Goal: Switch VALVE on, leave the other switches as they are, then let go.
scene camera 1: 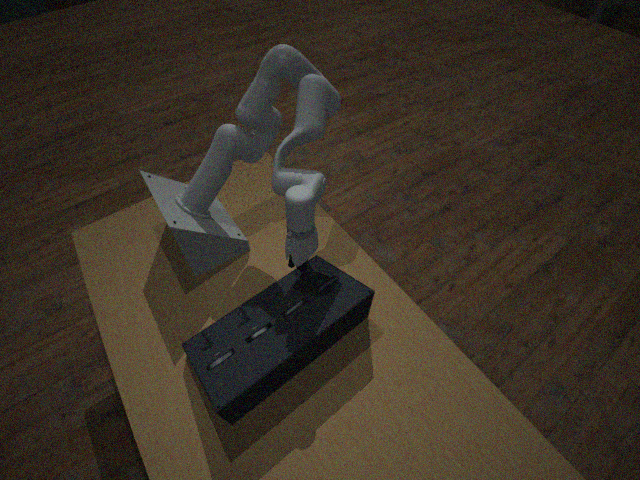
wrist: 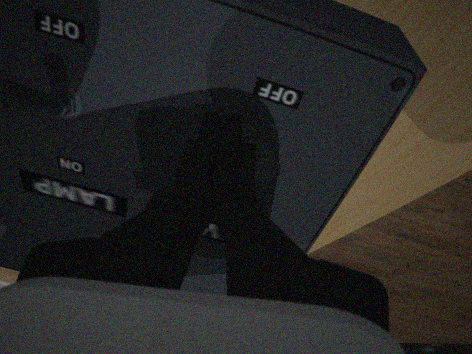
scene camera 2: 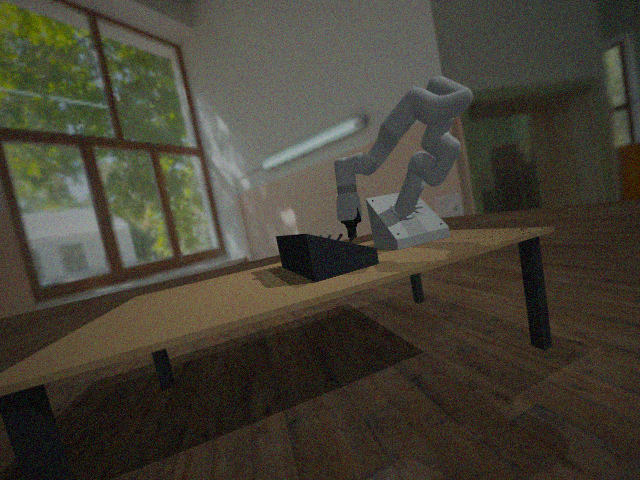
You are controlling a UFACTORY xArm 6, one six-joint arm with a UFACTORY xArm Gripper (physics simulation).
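Seen in the pictures: gripper, fingertip midpoint: (scene camera 1: 301, 268) (wrist: 225, 137) (scene camera 2: 352, 237); arm's base, origin of the base link: (scene camera 1: 192, 207) (scene camera 2: 402, 210).
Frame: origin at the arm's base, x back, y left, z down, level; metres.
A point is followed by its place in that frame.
Note:
A dark switch box (scene camera 1: 248, 372) @[x -0.595, y -0.061, z 0.016 m] (scene camera 2: 310, 258) @[x -0.578, y 0.331, z 0.085 m] (wrist: 320, 150) @[x -0.380, y 0.272, z 0.085 m] with a row of lever switches stands on the table. My gripper (scene camera 1: 299, 267) @[x -0.374, y 0.212, z 0.059 m] (scene camera 2: 352, 235) @[x -0.374, y 0.212, z 0.059 m] (wrist: 225, 137) @[x -0.374, y 0.212, z 0.059 m] is shut and empty, low at the box's far end in scene camera 1. In the wrist view its dark fingers cover the end switch, below and left of that switch's OFF label (wrist: 277, 93) @[x -0.363, y 0.232, z 0.094 m]. A bit of a white-lettered label (wrist: 212, 231) @[x -0.468, y 0.236, z 0.051 m] shows between the finger bases; the word VALVE cannot be read. The end switch's lever and its position are hidden, and contact with the fingers cannot be told.
The neighbouring switch has a LAMP label (wrist: 75, 192) @[x -0.480, y 0.128, z 0.052 m], an ON label (wrist: 71, 165) @[x -0.458, y 0.124, z 0.061 m] and an OFF label (wrist: 59, 27) @[x -0.380, y 0.113, z 0.094 m]; its lever is in dark shadow. More slots (scene camera 1: 258, 332) @[x -0.497, y 0.007, z 0.052 m] (scene camera 1: 220, 359) @[x -0.514, y -0.111, z 0.052 m] lie along the box. The arm's slanted base (scene camera 1: 222, 253) @[x -0.142, y 0.025, z 0.118 m] (scene camera 2: 413, 235) @[x -0.041, y 0.117, z 0.120 m] stands behind it on the wooden table (scene camera 1: 423, 403) @[x -0.870, y 0.309, z 0.168 m] (scene camera 2: 170, 315) @[x -1.043, y 0.285, z 0.168 m].

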